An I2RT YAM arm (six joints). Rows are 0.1 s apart.
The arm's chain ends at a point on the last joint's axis. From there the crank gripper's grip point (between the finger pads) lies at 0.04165 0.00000 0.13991 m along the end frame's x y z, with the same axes.
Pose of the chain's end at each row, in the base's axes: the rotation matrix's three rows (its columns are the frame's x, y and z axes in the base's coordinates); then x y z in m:
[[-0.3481, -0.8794, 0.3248], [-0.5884, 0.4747, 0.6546], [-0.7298, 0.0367, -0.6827]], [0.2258, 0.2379, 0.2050]
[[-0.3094, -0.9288, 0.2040], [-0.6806, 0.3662, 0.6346], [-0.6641, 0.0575, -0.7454]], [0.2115, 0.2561, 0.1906]
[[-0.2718, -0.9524, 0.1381], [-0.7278, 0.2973, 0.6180], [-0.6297, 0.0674, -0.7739]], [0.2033, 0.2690, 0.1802]
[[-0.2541, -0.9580, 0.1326], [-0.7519, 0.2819, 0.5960], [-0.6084, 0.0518, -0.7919]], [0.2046, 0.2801, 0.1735]
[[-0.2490, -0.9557, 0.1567], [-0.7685, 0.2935, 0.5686], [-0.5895, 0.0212, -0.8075]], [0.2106, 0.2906, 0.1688]
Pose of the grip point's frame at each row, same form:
[[-0.3481, -0.8794, 0.3248], [-0.5884, 0.4747, 0.6546], [-0.7298, 0.0367, -0.6827]], [0.2567, 0.3050, 0.0791]
[[-0.3094, -0.9288, 0.2040], [-0.6806, 0.3662, 0.6346], [-0.6641, 0.0575, -0.7454]], [0.2272, 0.3165, 0.0587]
[[-0.2718, -0.9524, 0.1381], [-0.7278, 0.2973, 0.6180], [-0.6297, 0.0674, -0.7739]], [0.2113, 0.3252, 0.0457]
[[-0.2541, -0.9580, 0.1326], [-0.7519, 0.2819, 0.5960], [-0.6084, 0.0518, -0.7919]], [0.2126, 0.3322, 0.0374]
[[-0.2490, -0.9557, 0.1567], [-0.7685, 0.2935, 0.5686], [-0.5895, 0.0212, -0.8075]], [0.2222, 0.3381, 0.0313]

